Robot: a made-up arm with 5 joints.
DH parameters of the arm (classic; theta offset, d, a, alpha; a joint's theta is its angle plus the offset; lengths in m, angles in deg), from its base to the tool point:
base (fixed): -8.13 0 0.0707 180
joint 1: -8.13 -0.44 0.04 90
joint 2: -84.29 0 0.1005 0
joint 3: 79.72 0 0.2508 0
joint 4: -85.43 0.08 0.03 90
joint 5: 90 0 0.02 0
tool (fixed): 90 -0.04 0 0
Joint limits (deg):
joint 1: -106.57..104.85
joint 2: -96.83..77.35
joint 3: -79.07..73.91
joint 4: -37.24..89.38
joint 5: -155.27..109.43
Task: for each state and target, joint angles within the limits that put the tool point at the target. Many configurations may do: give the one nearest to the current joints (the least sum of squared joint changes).
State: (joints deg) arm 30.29 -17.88 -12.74 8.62 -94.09
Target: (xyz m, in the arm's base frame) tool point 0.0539 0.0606 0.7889
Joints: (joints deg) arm 1.57 -57.82 -12.77 -13.39 -119.57
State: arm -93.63 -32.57 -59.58 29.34 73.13
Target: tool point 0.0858 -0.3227 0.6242
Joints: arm -106.57 -70.15 -79.07 30.97 107.38
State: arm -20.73 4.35 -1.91 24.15 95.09
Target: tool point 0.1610 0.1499 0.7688
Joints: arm -35.13 -30.40 -21.51 22.50 94.62
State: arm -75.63 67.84 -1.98 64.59 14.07
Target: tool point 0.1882 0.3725 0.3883
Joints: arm -58.44 46.09 -23.60 60.61 12.81
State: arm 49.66 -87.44 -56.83 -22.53 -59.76
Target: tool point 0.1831 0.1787 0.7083
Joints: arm 96.54 -70.74 -35.32 -32.75 -57.07
